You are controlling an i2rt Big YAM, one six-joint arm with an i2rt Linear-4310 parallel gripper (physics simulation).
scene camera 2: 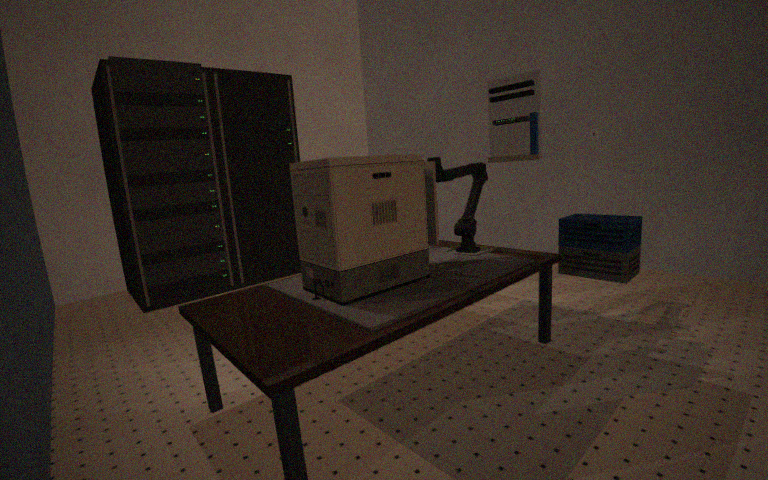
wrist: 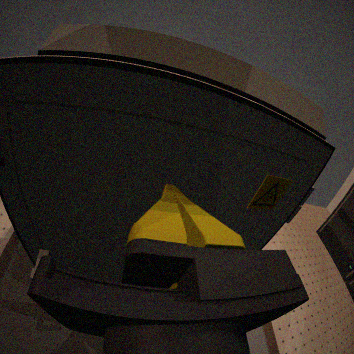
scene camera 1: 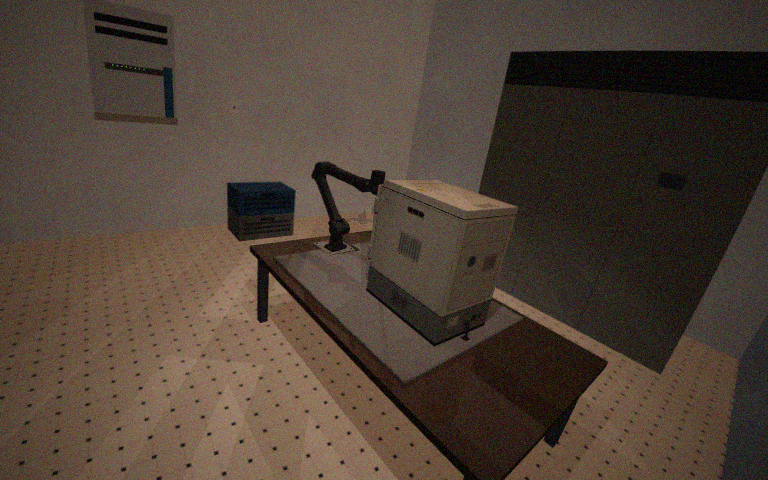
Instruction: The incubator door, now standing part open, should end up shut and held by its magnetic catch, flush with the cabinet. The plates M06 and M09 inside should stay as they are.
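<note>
The beige incubator stands on a grey mat on the table. Its dark door is on the side facing the arm. In the wrist view the door fills the frame and lies close against the cabinet, with only a thin seam along its top edge. I cannot tell whether the catch holds. My gripper is shut and empty, its yellow fingers pointing at the door's face near the top. The plates M06 and M09 are hidden inside.
The brown table carries the arm's base. A blue crate stands on the floor behind. A tall dark rack stands beyond the incubator. A yellow warning label is on the door.
</note>
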